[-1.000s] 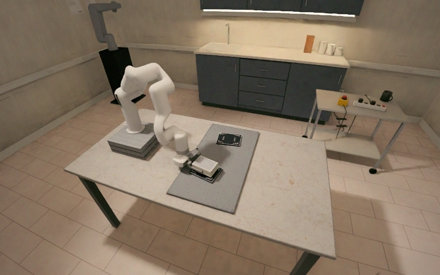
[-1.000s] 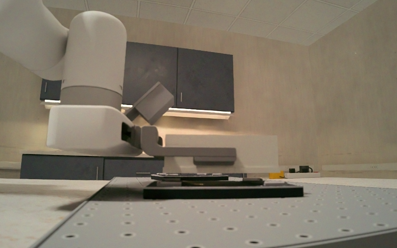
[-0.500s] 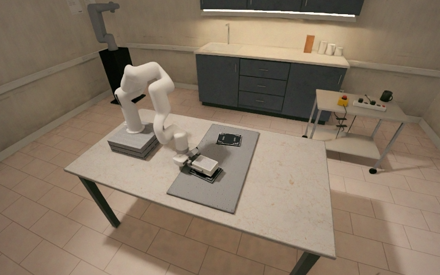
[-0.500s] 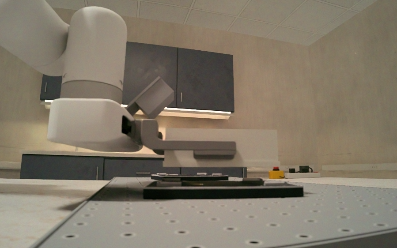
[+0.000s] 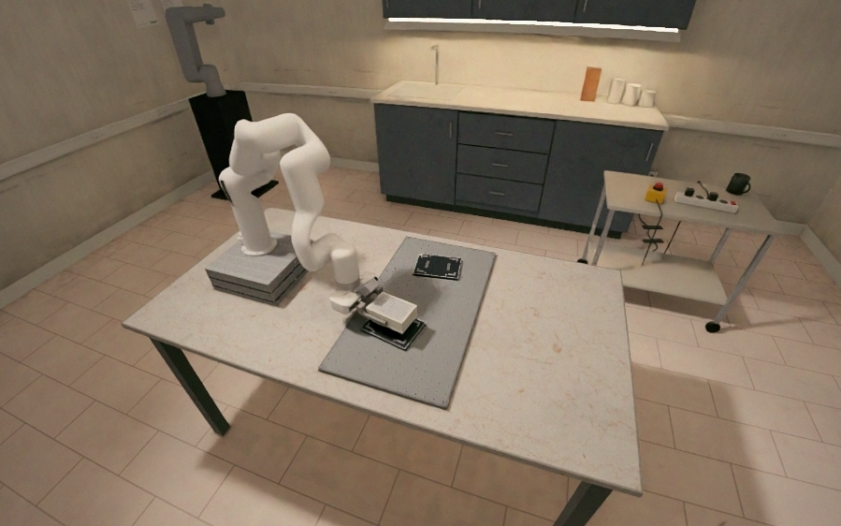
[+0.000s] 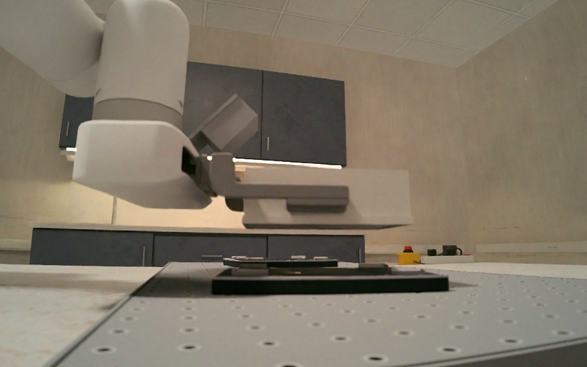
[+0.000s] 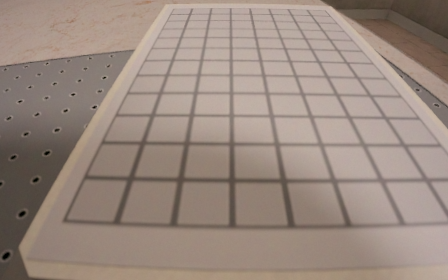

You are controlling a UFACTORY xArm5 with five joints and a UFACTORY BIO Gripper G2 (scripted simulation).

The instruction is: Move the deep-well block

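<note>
The black plate nest lies 60 mm below my hand and 10 mm ahead of it. Round my hand: A1 mark 370 mm to the left, 50 mm below, 30 mm behind; white 96-well deep-well block 10 mm ahead.
</note>
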